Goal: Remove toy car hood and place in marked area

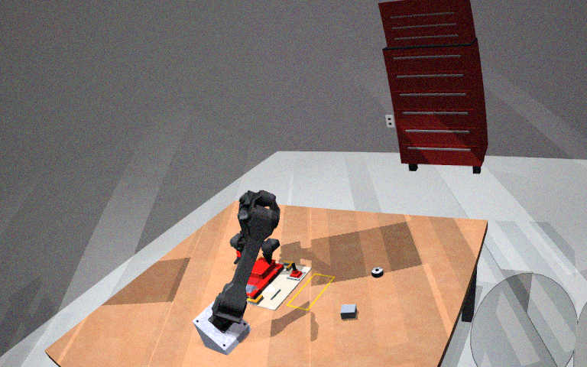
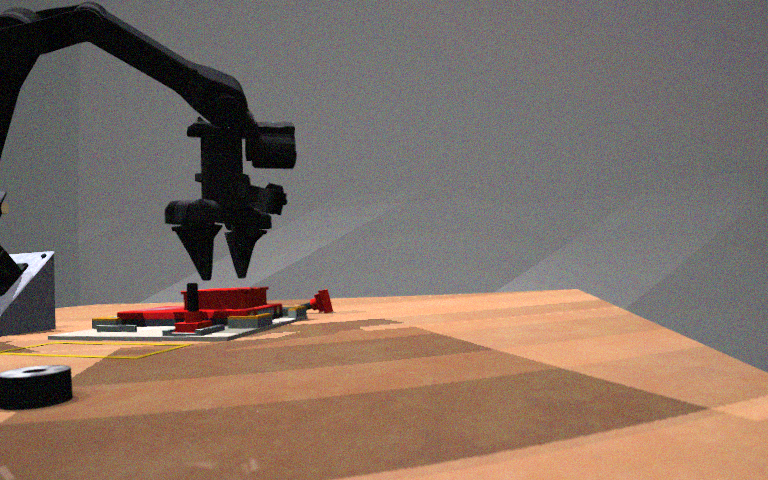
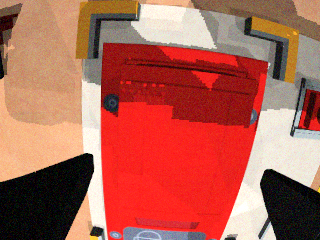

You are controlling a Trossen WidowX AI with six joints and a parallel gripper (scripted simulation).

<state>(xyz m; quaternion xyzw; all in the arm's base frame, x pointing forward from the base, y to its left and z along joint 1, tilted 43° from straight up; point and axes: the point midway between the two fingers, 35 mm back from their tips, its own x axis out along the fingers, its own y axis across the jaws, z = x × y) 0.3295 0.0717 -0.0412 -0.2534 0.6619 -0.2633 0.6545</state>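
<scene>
The hood is 20 mm below my gripper tip.
</scene>
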